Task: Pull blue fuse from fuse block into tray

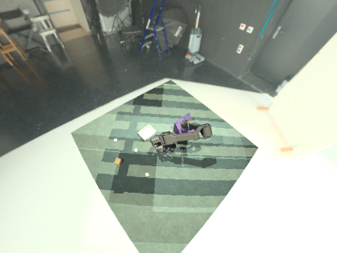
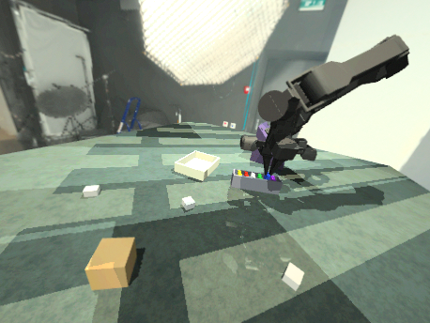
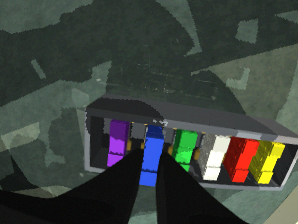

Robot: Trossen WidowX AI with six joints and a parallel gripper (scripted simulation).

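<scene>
My gripper tip is now 2 cm to the left of the green fuse, 2 cm above it and 1 cm short of it. Also, from my gripper tip: purple fuse: 2 cm to the left, 2 cm below, 1 cm behind; then cream tray: 22 cm to the right, 4 cm below, 2 cm ahead; then blue fuse: 1 cm below.
</scene>
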